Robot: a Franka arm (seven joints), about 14 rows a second.
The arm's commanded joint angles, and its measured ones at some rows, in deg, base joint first. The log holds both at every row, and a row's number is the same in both.
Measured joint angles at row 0:
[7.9, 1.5, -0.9, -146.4, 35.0, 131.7, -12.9]
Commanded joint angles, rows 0 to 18:
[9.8, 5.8, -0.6, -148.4, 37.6, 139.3, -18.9]
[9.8, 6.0, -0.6, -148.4, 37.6, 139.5, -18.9]
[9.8, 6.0, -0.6, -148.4, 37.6, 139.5, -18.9]
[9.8, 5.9, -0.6, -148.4, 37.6, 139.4, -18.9]
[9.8, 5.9, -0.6, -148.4, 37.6, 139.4, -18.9]
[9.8, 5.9, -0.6, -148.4, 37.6, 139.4, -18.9]
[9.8, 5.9, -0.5, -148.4, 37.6, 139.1, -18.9]
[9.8, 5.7, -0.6, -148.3, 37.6, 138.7, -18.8]
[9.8, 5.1, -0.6, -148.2, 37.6, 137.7, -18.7]
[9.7, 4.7, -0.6, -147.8, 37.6, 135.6, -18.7]
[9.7, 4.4, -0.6, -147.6, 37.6, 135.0, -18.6]
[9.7, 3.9, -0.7, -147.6, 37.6, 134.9, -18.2]
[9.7, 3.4, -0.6, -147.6, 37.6, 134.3, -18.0]
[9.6, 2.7, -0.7, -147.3, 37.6, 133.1, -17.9]
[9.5, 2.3, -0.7, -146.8, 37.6, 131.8, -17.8]
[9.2, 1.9, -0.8, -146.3, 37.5, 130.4, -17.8]
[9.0, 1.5, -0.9, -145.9, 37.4, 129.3, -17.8]
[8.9, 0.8, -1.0, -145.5, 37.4, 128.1, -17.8]
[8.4, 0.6, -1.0, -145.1, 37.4, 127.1, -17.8]
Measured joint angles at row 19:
[7.9, 1.3, -1.2, -145.3, 35.0, 128.4, -15.3]
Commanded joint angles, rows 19 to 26:
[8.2, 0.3, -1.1, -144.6, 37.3, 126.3, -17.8]
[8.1, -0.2, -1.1, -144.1, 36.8, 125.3, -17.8]
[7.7, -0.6, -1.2, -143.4, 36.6, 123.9, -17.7]
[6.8, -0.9, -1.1, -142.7, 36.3, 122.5, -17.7]
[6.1, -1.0, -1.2, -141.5, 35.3, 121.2, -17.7]
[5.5, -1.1, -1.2, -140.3, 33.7, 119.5, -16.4]
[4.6, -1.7, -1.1, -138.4, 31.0, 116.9, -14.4]
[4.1, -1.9, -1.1, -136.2, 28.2, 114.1, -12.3]
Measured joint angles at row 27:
[6.0, -0.4, -1.4, -139.5, 32.3, 118.9, -15.5]
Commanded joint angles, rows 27 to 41:
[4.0, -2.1, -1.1, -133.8, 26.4, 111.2, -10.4]
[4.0, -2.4, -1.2, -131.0, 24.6, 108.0, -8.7]
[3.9, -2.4, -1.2, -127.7, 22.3, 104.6, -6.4]
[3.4, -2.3, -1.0, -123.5, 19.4, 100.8, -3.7]
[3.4, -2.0, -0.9, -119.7, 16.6, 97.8, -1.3]
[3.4, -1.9, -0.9, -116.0, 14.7, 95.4, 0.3]
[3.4, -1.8, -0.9, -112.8, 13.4, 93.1, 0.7]
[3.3, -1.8, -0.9, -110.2, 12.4, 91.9, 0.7]
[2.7, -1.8, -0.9, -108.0, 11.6, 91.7, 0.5]
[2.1, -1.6, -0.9, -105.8, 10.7, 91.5, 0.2]
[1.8, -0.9, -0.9, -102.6, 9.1, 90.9, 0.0]
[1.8, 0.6, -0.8, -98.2, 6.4, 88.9, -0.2]
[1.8, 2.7, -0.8, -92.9, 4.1, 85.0, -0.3]
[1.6, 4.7, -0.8, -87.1, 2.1, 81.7, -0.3]
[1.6, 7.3, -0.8, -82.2, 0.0, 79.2, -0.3]
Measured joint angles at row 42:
[2.4, 0.5, -1.6, -94.4, 3.8, 85.1, -0.5]
